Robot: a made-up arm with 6 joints.
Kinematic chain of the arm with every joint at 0, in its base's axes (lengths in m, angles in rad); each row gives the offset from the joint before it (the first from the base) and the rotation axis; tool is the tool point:
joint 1: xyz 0 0 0.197 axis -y
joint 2: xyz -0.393 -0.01 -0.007 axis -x
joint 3: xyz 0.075 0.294 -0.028 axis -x
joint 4: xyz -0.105 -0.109 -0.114 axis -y
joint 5: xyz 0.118 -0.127 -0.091 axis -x
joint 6: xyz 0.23 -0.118 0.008 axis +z
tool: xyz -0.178 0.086 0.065
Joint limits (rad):
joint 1: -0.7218..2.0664
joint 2: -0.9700..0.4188
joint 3: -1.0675..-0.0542
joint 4: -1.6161..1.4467
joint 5: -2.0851..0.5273
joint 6: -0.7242..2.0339
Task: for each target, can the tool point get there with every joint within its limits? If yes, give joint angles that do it. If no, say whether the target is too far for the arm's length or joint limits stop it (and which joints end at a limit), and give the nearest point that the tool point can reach.
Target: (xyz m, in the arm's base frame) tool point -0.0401 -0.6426 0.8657
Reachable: no: joint limits stop it (at a limit: joint 1, joint 3, joint 4, joint 6) | nearest point -0.1676 -0.2619 0.5911 | short by 0.486 m
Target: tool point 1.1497 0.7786 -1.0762
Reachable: no: too far | nearest point 0.6882 0.4599 -0.5651 | short by 0.759 m
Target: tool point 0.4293 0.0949 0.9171
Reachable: no: joint limits stop it (at a limit: joint 1, joint 2, joint 3, joint 6) | nearest point 0.4666 0.1202 0.5425 | short by 0.377 m
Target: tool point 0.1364 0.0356 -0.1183
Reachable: yes | joints 1.8041 -0.7663 -0.2160 1.1587 -0.0776 0.1430
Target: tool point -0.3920 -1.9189 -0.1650
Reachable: no: too far | nearest point -0.4214 -0.4476 -0.1921 | short by 1.472 m
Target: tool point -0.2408 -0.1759 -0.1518
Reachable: yes | joints -0.2035 -0.0155 -0.1464 -0.7942 0.2874 1.7736
